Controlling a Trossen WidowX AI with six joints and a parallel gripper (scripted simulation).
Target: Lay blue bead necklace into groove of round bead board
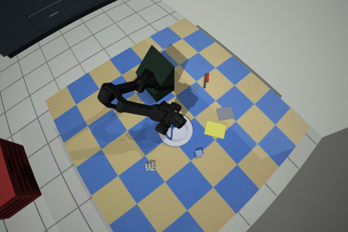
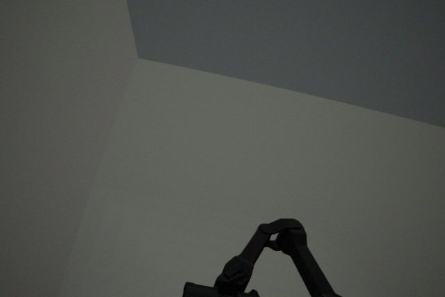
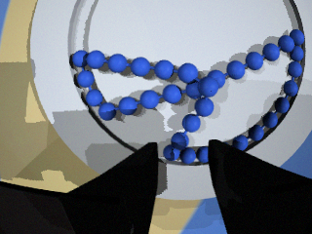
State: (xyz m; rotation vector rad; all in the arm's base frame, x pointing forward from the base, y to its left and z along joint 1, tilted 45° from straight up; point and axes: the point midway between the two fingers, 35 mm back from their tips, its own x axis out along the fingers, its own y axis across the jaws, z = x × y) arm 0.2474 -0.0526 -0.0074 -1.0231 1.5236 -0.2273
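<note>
Right now my gripper tip is 50 mm short of the round white bead board, 20 mm above it and 10 mm to the right of it. Also, from my gripper tip: small blue cube 240 mm ahead, 50 mm to the left, 20 mm below; grey square 340 mm to the left, 130 mm ahead, 30 mm below; yellow pad 220 mm to the left, 170 mm ahead, 30 mm below.
</note>
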